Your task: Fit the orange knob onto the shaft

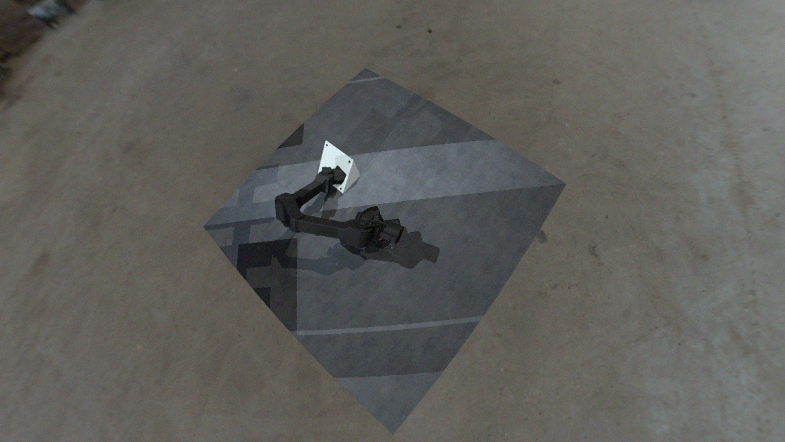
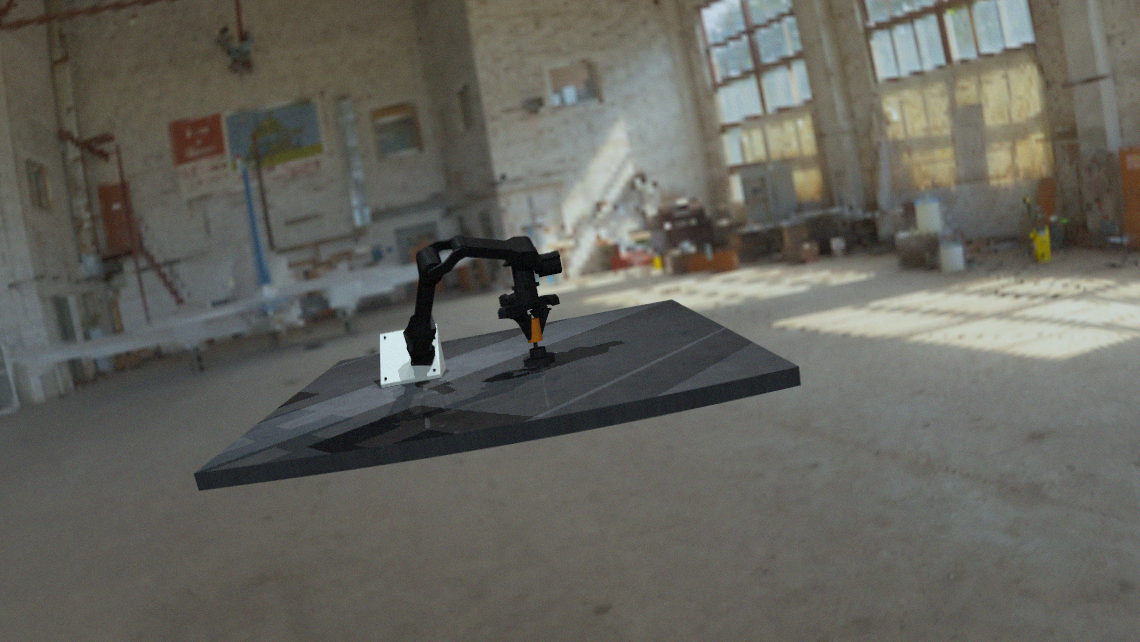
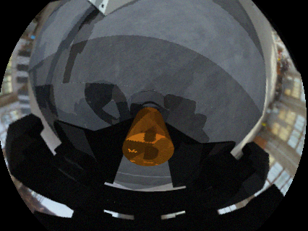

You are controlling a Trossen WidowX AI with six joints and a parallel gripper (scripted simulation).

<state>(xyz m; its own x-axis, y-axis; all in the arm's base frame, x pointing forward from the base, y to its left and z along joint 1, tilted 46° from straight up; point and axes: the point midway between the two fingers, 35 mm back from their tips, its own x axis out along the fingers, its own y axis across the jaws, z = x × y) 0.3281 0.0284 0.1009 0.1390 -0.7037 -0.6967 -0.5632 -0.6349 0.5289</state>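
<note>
The orange knob is 2 cm above my gripper tip. Round my gripper tip: dark round pedestal (4 cm below).
</note>
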